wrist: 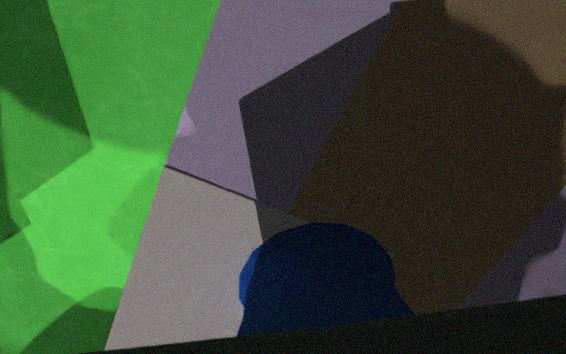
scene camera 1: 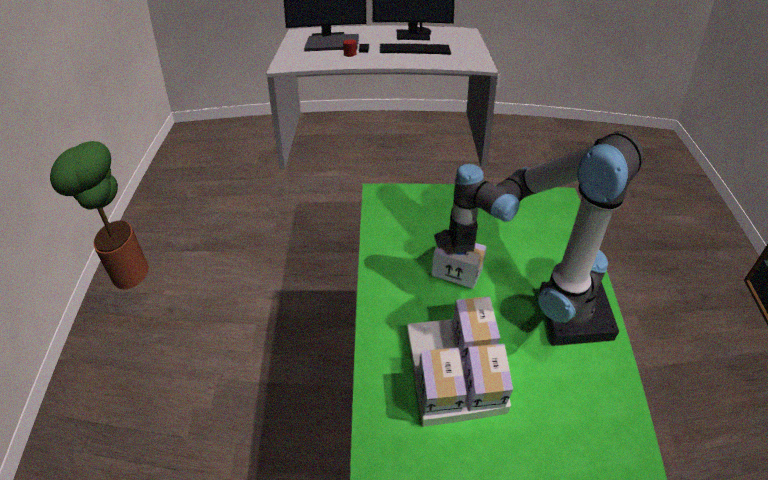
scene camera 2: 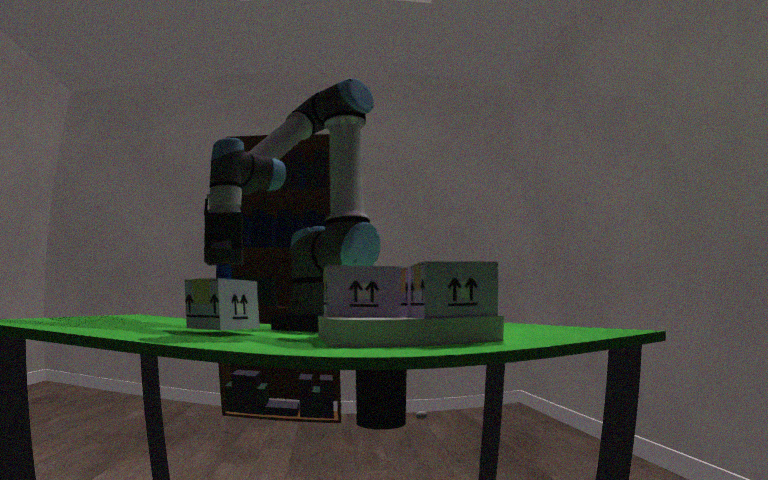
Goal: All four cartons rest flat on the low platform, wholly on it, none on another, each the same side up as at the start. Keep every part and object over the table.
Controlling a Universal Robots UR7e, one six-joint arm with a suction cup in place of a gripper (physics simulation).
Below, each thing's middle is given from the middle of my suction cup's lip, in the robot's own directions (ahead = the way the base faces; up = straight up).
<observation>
Right now the low platform [scene camera 2: 401,331] is 37 cm to the left of my suction cup, 10 cm below it and 6 cm ahead of it.
</observation>
